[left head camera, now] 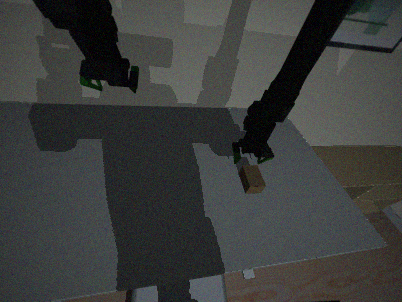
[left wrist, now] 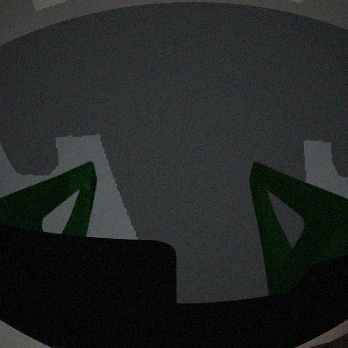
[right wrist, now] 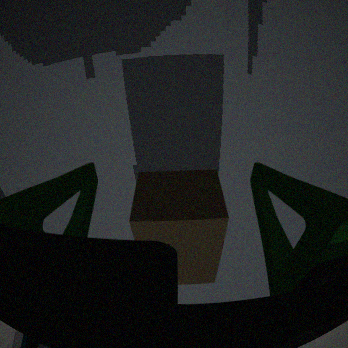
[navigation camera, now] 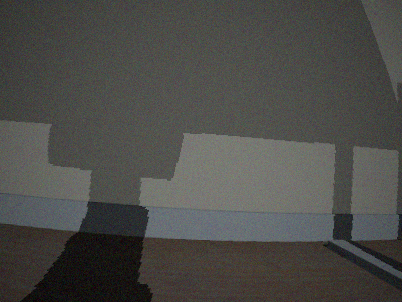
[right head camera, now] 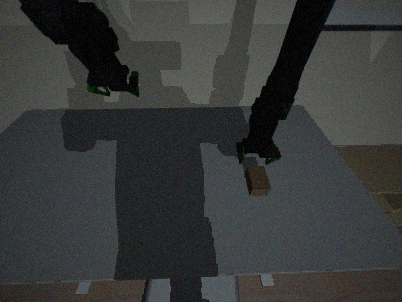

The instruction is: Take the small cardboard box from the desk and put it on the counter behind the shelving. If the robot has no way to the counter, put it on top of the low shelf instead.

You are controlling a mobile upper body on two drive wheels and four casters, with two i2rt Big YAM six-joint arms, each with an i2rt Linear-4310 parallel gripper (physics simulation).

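Frame: origin at the left arm's base, x ahead, y left, z up, level; metres.
Where they show: left gripper, fingertip midpoint: [left head camera: 118, 90] [left wrist: 172, 170] [right head camera: 124, 94]; right gripper, fingertip midpoint: [left head camera: 246, 163] [right wrist: 173, 171] [right head camera: 252, 163].
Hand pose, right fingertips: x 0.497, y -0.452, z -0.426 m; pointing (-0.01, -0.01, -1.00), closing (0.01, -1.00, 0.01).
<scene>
After its pixels a point has its place.
The small brown cardboard box [left head camera: 252, 179] {z -0.410, x 0.410, y -0.447 m} [right head camera: 258, 181] {z -0.410, x 0.409, y -0.453 m} [right wrist: 197, 235] {z -0.410, x 0.458, y -0.468 m} stands on the grey desk [left head camera: 300, 215] {z -0.460, x 0.299, y -0.607 m} [right head camera: 310, 225] {z -0.460, x 0.289, y -0.601 m} [right wrist: 300, 100] {z -0.460, x 0.535, y -0.542 m}, right of the picture's middle in both head views. My right gripper [left head camera: 253, 159] [right head camera: 258, 160] {z -0.426, x 0.497, y -0.452 m} [right wrist: 173, 171] {z -0.426, x 0.497, y -0.452 m} is open just behind the box; in the right wrist view the box shows between and below its spread fingers, touching neither, partly hidden by the gripper body. My left gripper [left head camera: 111, 87] {z -0.213, x 0.600, y 0.000 m} [right head camera: 115, 92] [left wrist: 172, 170] {z -0.213, x 0.600, y 0.000 m} is open and empty, near the desk's far edge. The counter, the shelving and the low shelf do not show clearly.
A pale wall [left head camera: 280, 65] {z -0.221, x 0.979, y -0.695 m} [right head camera: 210, 65] {z -0.253, x 0.955, y -0.286 m} [navigation camera: 260, 175] {z -1.206, x 0.963, y -0.430 m} stands beyond the desk, with robot shadows on it and on the desk. A dark-edged framed panel [left head camera: 360, 48] {z -0.103, x 0.978, y -1.065 m} hangs at the upper right. In the navigation view a grey bar [navigation camera: 370, 260] lies on the wooden floor [navigation camera: 225, 270] {z -1.410, x 0.772, y -0.306 m}.
</scene>
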